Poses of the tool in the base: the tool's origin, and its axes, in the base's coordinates. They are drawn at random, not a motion.
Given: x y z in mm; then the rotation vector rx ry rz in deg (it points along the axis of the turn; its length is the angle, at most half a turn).
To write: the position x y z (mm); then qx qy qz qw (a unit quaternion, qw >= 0). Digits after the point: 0 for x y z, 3 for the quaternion.
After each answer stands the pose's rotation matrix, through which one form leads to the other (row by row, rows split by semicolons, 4 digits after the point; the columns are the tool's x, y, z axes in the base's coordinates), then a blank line. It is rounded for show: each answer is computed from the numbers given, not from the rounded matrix.
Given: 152, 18, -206, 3.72, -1.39, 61.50
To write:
152, 18, -206, 0.031, -0.012, 0.511, 0.859
0.4771 -0.8788 0.0118; 0.8773 0.4755 -0.0649; 0.0515 0.0413 0.9978

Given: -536, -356, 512, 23.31, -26.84, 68.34
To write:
-536, -356, 512, 0.188, -0.217, 0.552, 0.782
0.2954 -0.9463 -0.1313; 0.7828 0.3185 -0.5346; 0.5477 0.0551 0.8348

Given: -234, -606, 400, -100.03, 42.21, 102.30
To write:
-234, -606, 400, -0.646, 0.273, 0.661, 0.266
-0.0230 -0.7041 -0.7097; -0.0013 -0.7099 0.7043; -0.9997 0.0171 0.0154

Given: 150, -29, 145, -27.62, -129.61, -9.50
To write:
150, -29, 145, -0.191, -0.894, -0.066, 0.400
-0.6076 0.3932 -0.6901; 0.2883 0.9188 0.2696; 0.7401 -0.0352 -0.6716

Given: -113, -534, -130, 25.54, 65.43, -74.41
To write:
-113, -534, -130, 0.194, 0.498, -0.566, 0.627
-0.1378 0.9041 0.4045; -0.5168 0.2827 -0.8081; -0.8450 -0.3204 0.4282

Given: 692, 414, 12, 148.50, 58.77, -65.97
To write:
692, 414, 12, 0.858, 0.339, -0.381, 0.063
0.4792 0.6302 -0.6110; 0.5344 -0.7617 -0.3665; -0.6963 -0.1509 -0.7017

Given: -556, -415, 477, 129.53, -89.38, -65.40
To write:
-556, -415, 477, 0.757, -0.523, -0.382, 0.083
0.1612 -0.7278 -0.6665; -0.8555 -0.4398 0.2733; -0.4920 0.5262 -0.6936

